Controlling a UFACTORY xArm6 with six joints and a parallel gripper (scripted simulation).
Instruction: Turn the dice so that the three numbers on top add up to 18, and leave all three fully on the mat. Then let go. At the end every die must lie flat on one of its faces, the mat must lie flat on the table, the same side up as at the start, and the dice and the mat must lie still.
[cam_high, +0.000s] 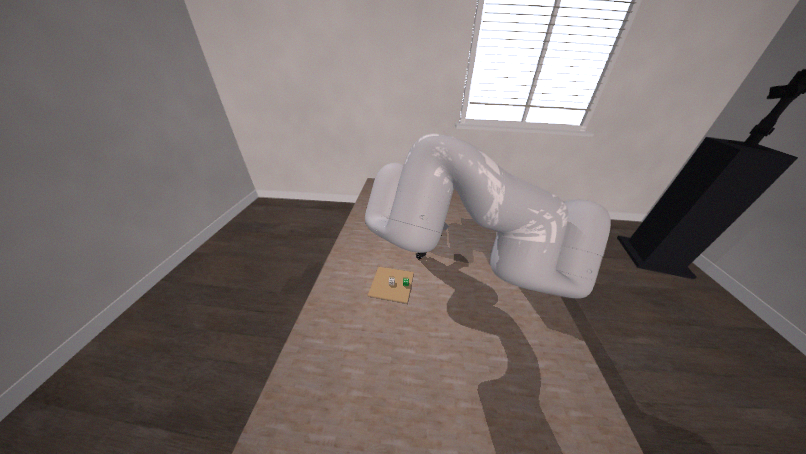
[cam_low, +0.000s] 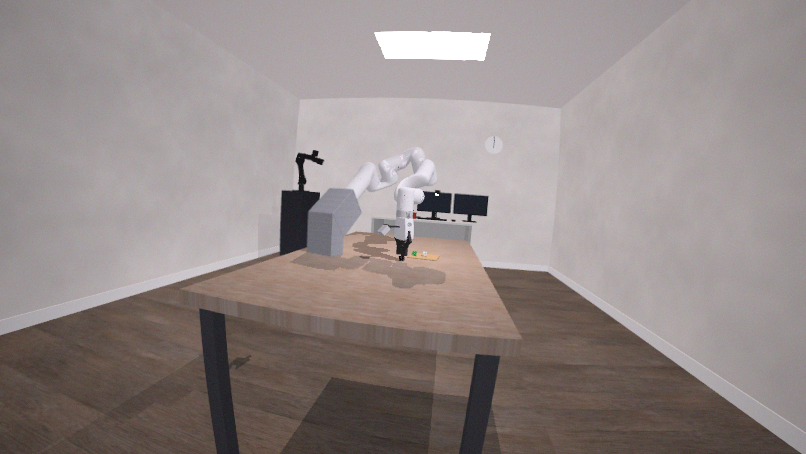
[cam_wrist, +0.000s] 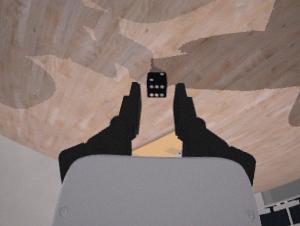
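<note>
Right now my hand is 4 cm above the black die. The rest, counted from my hand: mat: 6 cm ahead, 16 cm to the left, 4 cm below; then white die: 6 cm ahead, 16 cm to the left, 3 cm below; then green die: 1 cm ahead, 15 cm to the left, 3 cm below.
</note>
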